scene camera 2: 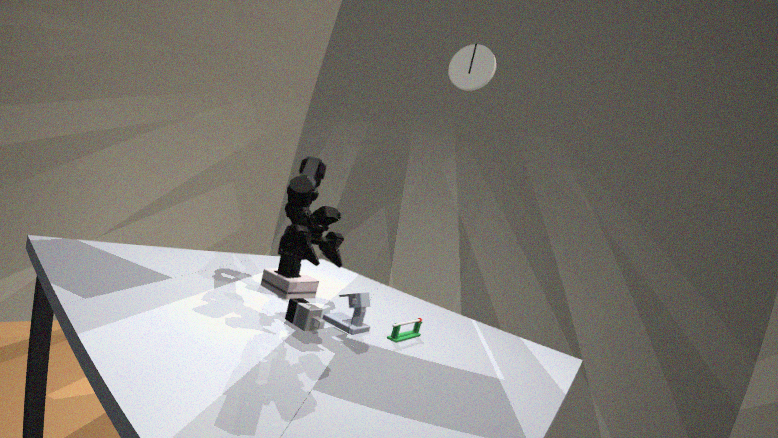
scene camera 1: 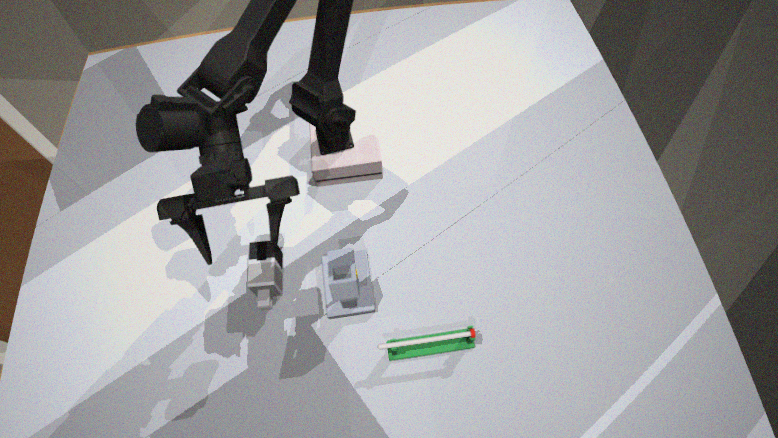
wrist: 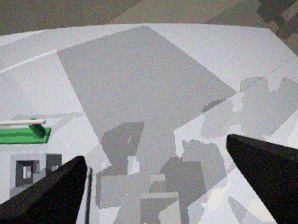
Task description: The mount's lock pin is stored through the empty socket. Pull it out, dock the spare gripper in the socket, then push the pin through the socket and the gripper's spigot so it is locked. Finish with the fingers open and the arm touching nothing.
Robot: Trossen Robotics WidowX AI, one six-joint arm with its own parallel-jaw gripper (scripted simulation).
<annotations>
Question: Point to a grey mount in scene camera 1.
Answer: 346,276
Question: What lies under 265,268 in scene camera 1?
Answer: A spare gripper.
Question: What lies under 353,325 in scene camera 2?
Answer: A grey mount.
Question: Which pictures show my gripper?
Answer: Scene camera 2, scene camera 1 and the wrist view: all of them.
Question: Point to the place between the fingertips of my gripper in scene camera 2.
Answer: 329,266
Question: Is my gripper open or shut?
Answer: Open.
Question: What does my gripper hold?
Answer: Nothing.
</annotations>
